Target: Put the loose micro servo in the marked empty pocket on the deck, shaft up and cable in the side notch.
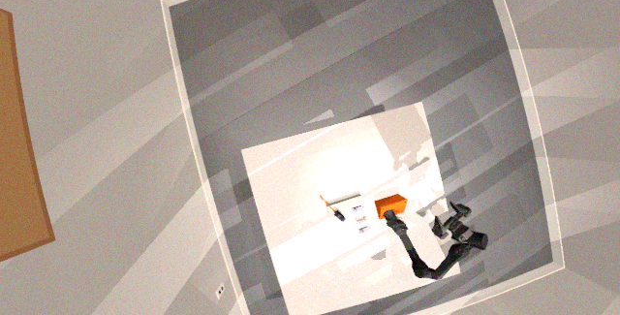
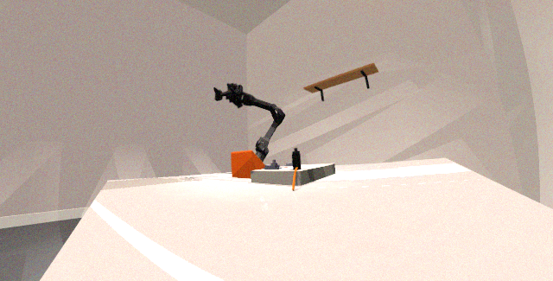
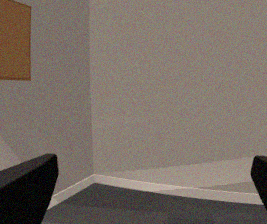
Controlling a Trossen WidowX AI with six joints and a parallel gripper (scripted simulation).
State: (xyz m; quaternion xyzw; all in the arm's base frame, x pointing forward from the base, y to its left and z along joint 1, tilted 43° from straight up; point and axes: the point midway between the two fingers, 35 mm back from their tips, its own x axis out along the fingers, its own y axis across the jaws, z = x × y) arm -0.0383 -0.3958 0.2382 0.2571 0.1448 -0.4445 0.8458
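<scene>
My gripper tip is now 480 mm above the pale deck, 380 mm short of it and 220 mm to the right of it.
</scene>
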